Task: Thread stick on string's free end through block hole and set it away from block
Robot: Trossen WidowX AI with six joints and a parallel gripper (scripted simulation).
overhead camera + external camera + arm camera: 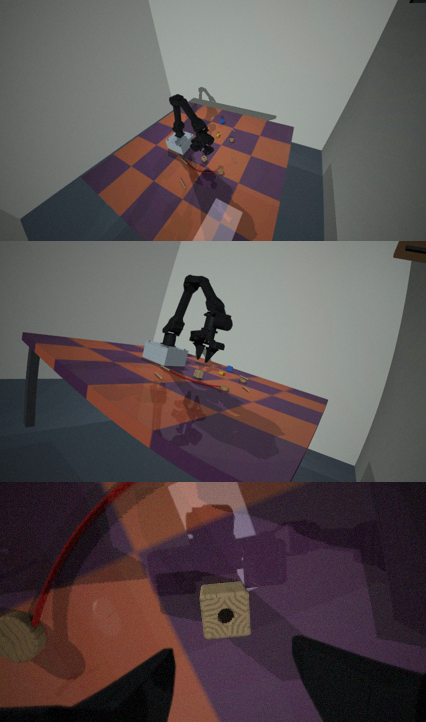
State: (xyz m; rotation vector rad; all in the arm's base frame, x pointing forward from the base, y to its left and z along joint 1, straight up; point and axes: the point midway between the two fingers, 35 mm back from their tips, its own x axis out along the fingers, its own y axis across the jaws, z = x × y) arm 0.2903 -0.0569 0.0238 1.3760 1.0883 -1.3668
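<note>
The wooden block lies 6 cm below my gripper tip. Also, from my gripper tip: yellow piece: 5 cm behind, 29 cm to the left, 7 cm below; thin wooden stick: 11 cm behind, 9 cm to the right, 7 cm below; blue cube: 13 cm behind, 50 cm to the left, 6 cm below.
</note>
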